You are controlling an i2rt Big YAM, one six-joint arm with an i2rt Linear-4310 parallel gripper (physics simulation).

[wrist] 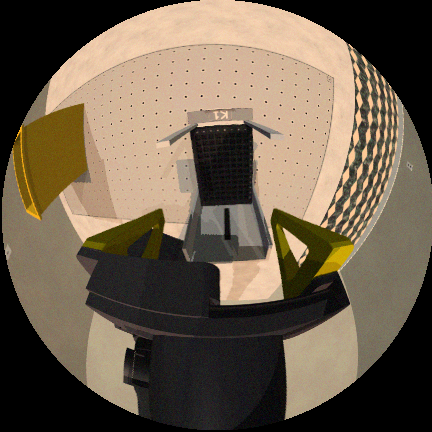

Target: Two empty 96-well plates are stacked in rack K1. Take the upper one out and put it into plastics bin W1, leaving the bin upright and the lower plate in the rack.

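Places are measured from the arm's base along level axes (x back, y right, z up), in millimetres.
Where they show: gripper, fingertip midpoint: [217, 214].
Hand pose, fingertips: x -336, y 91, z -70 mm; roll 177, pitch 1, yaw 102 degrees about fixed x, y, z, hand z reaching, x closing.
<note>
Things, the pixels of their top centre, and the offset from my fingertips. "spot": a spot on its surface instead. Level surfaces: height alone.
- black 96-well plate at its top centre: [223, 168] dz -106, dx +1, dy +7 mm
- grey rack K1 at its top centre: [224, 207] dz +2, dx -9, dy +4 mm
- K1 label at a spot on its surface: [220, 115] spot: dz -135, dx -73, dy -14 mm
- yellow bin at a spot on its surface: [56, 157] spot: dz -63, dx -14, dy -311 mm
- beige perforated board at its surface level: dz -153 mm
The black 96-well plate [225, 165] is seen from above in the grey rack K1 [260, 220], near the middle of the view, its grid of wells facing up. Whether a second plate lies under it cannot be told from this angle. The rack's grey side walls and guides stand around the plate, and the K1 label [220, 115] is behind it. The yellow bin [56, 157] stands upright at the far left; no W1 label shows on it. My gripper [217, 214] is open and empty, its yellow-green fingers wide apart, above the rack's near end and short of the plate.
The rack stands on a beige perforated board [295, 115]. A dark-and-cream diamond-patterned strip [372, 145] runs along the right side. The bin's tall wall rises left of the rack. Grey floor [395, 260] shows past the table edges.
</note>
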